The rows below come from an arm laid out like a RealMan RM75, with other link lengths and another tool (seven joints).
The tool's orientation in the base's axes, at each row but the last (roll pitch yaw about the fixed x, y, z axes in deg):
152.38, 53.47, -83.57
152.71, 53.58, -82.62
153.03, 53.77, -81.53
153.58, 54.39, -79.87
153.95, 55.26, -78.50
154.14, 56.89, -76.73
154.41, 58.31, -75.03
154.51, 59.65, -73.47
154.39, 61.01, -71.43
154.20, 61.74, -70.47
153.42, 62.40, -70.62
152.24, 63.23, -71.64
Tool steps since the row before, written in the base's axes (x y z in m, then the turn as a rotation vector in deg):
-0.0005, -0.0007, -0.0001, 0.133, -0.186, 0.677
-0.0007, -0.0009, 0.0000, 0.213, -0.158, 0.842
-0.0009, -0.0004, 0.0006, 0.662, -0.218, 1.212
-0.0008, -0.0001, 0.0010, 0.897, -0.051, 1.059
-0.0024, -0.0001, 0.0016, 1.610, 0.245, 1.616
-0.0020, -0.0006, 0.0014, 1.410, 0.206, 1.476
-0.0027, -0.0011, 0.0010, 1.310, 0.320, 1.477
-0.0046, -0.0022, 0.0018, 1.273, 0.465, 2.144
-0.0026, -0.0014, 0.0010, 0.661, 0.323, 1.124
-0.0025, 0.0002, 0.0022, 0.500, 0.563, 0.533
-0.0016, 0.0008, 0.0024, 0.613, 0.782, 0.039
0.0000, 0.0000, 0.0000, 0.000, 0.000, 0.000
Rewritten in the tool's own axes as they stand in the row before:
0.0005, 0.0007, -0.0001, -0.425, 0.163, -0.551
0.0005, 0.0010, -0.0002, -0.568, 0.127, -0.663
-0.0003, 0.0011, -0.0001, -0.793, -0.116, -1.146
-0.0008, 0.0010, -0.0001, -0.740, -0.433, -1.093
-0.0015, 0.0024, 0.0005, -1.282, -1.028, -1.601
-0.0011, 0.0023, 0.0001, -1.169, -0.881, -1.438
-0.0007, 0.0030, 0.0005, -1.241, -0.870, -1.305
-0.0011, 0.0052, 0.0007, -1.892, -0.786, -1.495
-0.0006, 0.0030, 0.0004, -1.030, -0.458, -0.731
-0.0024, 0.0021, 0.0009, -0.642, -0.623, -0.226
-0.0027, 0.0011, 0.0006, -0.282, -0.953, 0.032
0.0000, 0.0000, 0.0000, 0.000, 0.000, 0.000

